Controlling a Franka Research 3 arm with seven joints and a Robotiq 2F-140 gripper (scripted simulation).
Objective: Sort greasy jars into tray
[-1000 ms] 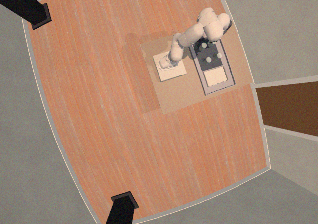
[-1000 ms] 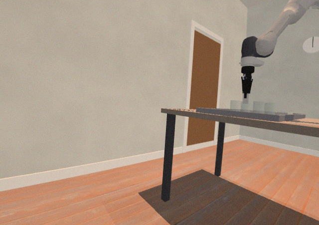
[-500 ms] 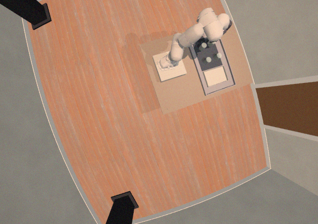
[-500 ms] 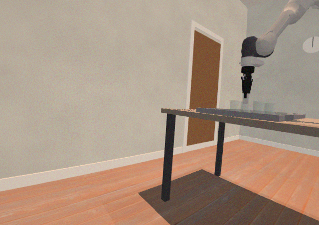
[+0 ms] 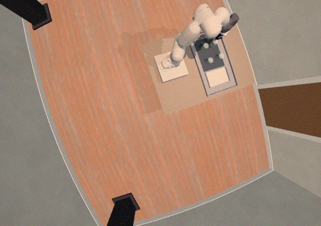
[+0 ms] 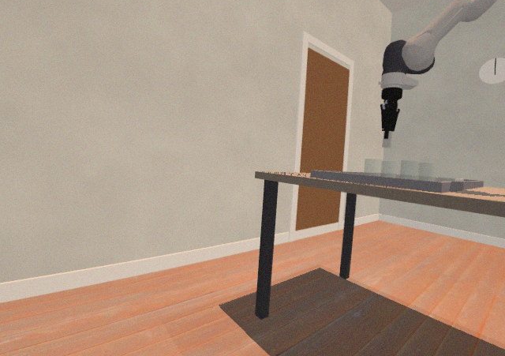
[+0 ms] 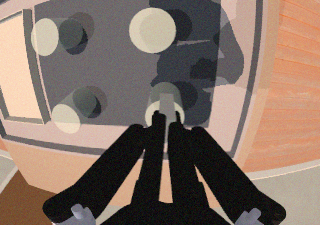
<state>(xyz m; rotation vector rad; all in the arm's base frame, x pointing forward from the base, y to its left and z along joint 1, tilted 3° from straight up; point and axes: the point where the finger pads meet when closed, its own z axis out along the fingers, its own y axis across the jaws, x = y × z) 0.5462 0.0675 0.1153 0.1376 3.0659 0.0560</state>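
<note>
The grey drying mat is 30 mm behind my hand, 100 mm to the right of it and 170 mm below it. The rest, counted from my hand: tray 50 mm behind, 420 mm to the right, 170 mm below.
</note>
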